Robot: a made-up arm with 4 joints.
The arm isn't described. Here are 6 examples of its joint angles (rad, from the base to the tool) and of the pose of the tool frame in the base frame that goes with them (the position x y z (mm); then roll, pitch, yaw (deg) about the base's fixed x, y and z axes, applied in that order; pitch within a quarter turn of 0, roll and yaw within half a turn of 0).
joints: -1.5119 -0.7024 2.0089 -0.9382
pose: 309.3 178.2 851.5 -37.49 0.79 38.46
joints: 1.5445 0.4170 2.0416 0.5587
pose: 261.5 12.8 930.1 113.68 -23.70 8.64
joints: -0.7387 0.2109 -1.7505 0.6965
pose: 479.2 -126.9 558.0 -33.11 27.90 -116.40
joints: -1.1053 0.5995 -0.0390 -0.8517
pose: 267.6 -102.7 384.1 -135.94 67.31 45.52
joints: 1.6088 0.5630 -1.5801 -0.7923
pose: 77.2 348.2 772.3 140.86 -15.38 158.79
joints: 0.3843 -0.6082 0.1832 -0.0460
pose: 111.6 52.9 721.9 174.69 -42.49 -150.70
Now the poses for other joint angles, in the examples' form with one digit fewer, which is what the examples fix.
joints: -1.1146 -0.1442 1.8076 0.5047
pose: 304 133 772 -30.7 -65.4 32.8
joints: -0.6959 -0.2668 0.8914 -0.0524
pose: 179 138 703 -82.6 -44.0 104.9
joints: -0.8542 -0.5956 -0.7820 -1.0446
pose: 384 86 528 -172.1 4.4 79.3
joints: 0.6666 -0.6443 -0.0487 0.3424
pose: 122 63 693 158.1 -10.9 -136.7
